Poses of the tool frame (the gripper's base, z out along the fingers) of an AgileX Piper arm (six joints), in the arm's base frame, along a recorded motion.
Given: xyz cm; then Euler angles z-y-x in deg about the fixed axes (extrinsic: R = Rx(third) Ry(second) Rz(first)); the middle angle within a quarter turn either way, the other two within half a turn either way.
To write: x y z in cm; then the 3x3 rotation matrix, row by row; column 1 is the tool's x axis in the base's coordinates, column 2 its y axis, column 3 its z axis. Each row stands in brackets. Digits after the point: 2 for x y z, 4 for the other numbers.
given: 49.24 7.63 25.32 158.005 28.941 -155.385
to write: [49.24 7.63 25.32], [[-0.8114 -0.3278 0.4839], [-0.1536 0.9184 0.3645], [-0.5639 0.2214 -0.7956]]
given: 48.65 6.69 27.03 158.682 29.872 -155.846
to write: [48.65 6.69 27.03], [[-0.8078 -0.3152 0.4981], [-0.1419 0.9241 0.3548], [-0.5721 0.2160 -0.7912]]
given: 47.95 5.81 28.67 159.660 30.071 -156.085
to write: [47.95 5.81 28.67], [[-0.8114 -0.3008 0.5011], [-0.1273 0.9278 0.3508], [-0.5704 0.2209 -0.7911]]
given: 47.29 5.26 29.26 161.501 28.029 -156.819
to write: [47.29 5.26 29.26], [[-0.8371 -0.2801 0.4699], [-0.1163 0.9305 0.3475], [-0.5346 0.2362 -0.8114]]
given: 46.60 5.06 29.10 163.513 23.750 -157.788
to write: [46.60 5.06 29.10], [[-0.8777 -0.2598 0.4027], [-0.1167 0.9309 0.3460], [-0.4648 0.2567 -0.8474]]
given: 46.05 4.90 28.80 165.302 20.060 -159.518
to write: [46.05 4.90 28.80], [[-0.9086 -0.2383 0.3430], [-0.1216 0.9366 0.3287], [-0.3996 0.2569 -0.8800]]
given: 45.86 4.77 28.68 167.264 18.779 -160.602
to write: [45.86 4.77 28.68], [[-0.9235 -0.2087 0.3219], [-0.1037 0.9436 0.3144], [-0.3694 0.2570 -0.8930]]
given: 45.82 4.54 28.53 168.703 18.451 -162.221
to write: [45.82 4.54 28.53], [[-0.9302 -0.1858 0.3165], [-0.0918 0.9527 0.2896], [-0.3554 0.2404 -0.9033]]
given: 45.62 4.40 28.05 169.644 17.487 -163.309
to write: [45.62 4.40 28.05], [[-0.9382 -0.1715 0.3005], [-0.0873 0.9578 0.2739], [-0.3348 0.2308 -0.9136]]
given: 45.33 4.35 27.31 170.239 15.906 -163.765
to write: [45.33 4.35 27.31], [[-0.9478 -0.1630 0.2741], [-0.0873 0.9592 0.2689], [-0.3067 0.2309 -0.9234]]
